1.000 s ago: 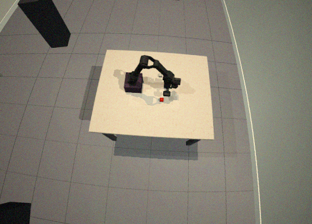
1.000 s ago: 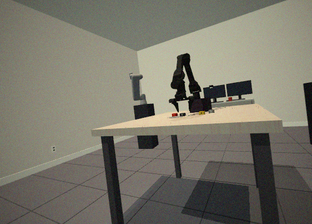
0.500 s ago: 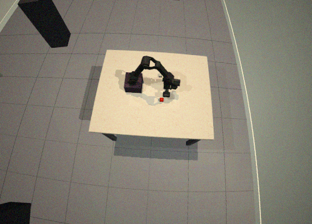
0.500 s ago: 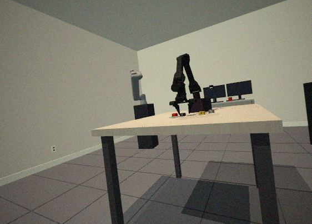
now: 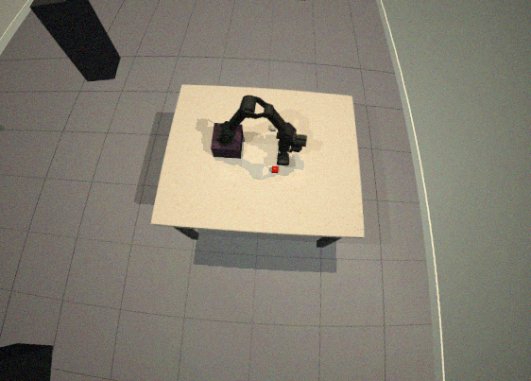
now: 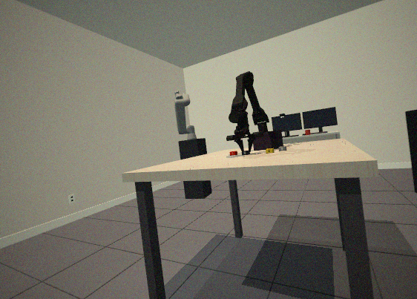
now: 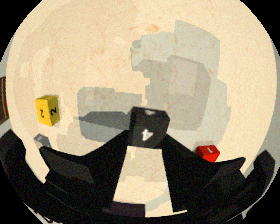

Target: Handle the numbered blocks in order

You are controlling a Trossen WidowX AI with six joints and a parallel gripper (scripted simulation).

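The yellow block lies 120 mm to the left of my gripper tip and 30 mm ahead of it. Round my gripper tip: red block (80 mm to the right, 40 mm behind); black block (10 mm ahead); grey block (180 mm to the left, 40 mm behind).
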